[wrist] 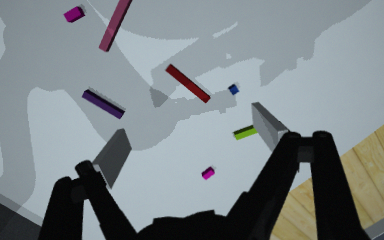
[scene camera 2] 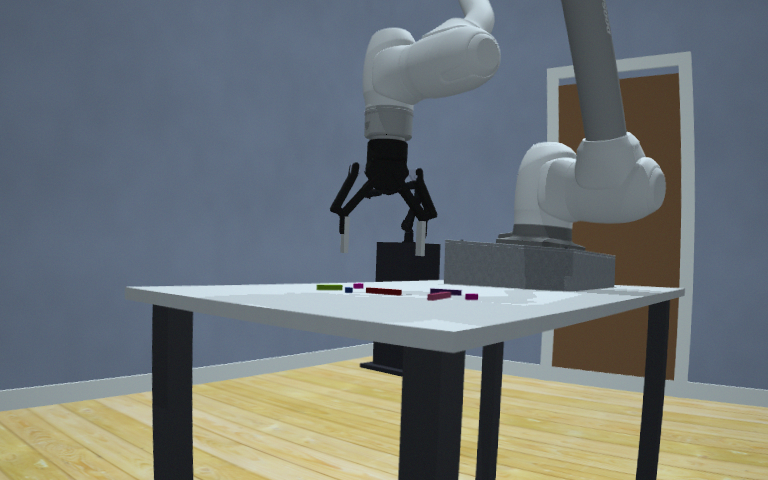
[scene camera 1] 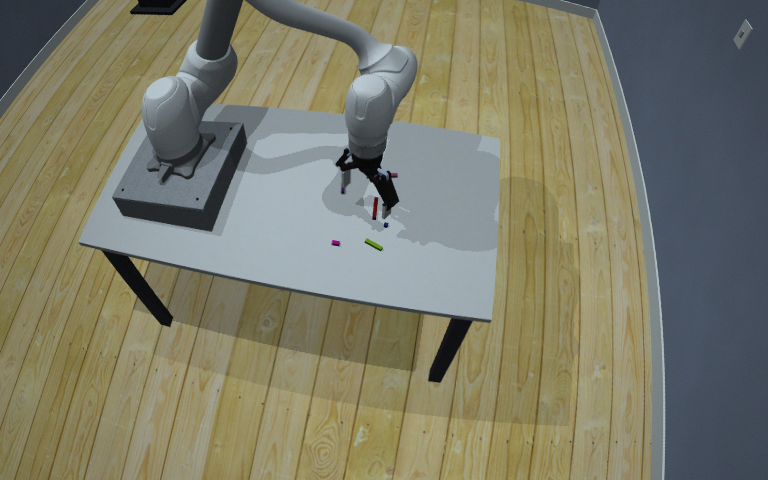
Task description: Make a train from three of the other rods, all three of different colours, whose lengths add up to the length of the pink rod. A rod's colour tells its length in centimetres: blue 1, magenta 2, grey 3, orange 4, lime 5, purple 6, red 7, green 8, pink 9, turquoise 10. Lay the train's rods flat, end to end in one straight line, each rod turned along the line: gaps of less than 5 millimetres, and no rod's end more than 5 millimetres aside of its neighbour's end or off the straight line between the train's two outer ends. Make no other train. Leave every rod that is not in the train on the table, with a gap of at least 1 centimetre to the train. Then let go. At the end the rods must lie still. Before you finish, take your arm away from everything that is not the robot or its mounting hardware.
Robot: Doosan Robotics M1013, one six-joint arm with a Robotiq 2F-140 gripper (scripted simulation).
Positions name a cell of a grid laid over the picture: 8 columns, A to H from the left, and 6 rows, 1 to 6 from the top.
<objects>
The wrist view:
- my gripper: D4
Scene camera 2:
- my gripper: D4
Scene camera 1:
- my gripper: D3
</objects>
